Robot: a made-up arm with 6 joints.
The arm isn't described. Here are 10 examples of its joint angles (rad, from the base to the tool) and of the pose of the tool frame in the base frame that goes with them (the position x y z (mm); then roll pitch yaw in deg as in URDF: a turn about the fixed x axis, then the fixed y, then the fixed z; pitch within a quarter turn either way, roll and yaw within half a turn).
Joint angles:
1: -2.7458 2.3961 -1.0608 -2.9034 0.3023 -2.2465
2: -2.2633 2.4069 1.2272 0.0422 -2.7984 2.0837
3: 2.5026 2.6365 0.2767 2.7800 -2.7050 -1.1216
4: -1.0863 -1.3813 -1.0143 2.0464 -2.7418 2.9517
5: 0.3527 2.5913 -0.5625 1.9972 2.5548 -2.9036
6: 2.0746 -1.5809 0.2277 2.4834 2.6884 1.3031
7: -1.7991 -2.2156 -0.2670 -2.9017 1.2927 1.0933
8: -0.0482 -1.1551 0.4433 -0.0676 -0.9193 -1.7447
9: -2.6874 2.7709 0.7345 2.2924 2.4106 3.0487
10: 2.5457 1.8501 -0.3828 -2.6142 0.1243 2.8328
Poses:
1: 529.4 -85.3 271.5 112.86 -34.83 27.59
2: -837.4 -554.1 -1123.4 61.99 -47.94 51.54
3: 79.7 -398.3 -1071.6 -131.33 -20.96 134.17
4: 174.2 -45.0 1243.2 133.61 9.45 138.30
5: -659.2 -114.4 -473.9 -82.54 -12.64 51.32
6: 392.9 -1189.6 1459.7 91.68 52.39 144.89
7: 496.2 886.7 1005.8 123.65 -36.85 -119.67
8: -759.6 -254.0 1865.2 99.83 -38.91 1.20
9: 81.0 -174.4 -1345.9 -132.78 -59.68 -57.17
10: -138.5 -209.9 -516.5 171.35 45.79 -29.01
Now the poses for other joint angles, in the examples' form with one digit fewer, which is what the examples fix.
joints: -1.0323 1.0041 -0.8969 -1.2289 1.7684 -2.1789
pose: -47 -111 -33 107.0 -4.5 -127.1
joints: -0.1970 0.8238 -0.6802 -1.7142 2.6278 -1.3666
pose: 376 -33 -82 85.8 -59.8 -116.1
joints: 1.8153 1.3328 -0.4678 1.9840 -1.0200 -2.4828
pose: -306 745 -455 -52.7 36.0 29.3
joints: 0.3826 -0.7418 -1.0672 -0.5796 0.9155 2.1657
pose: 485 -67 562 -88.9 -25.7 -6.9
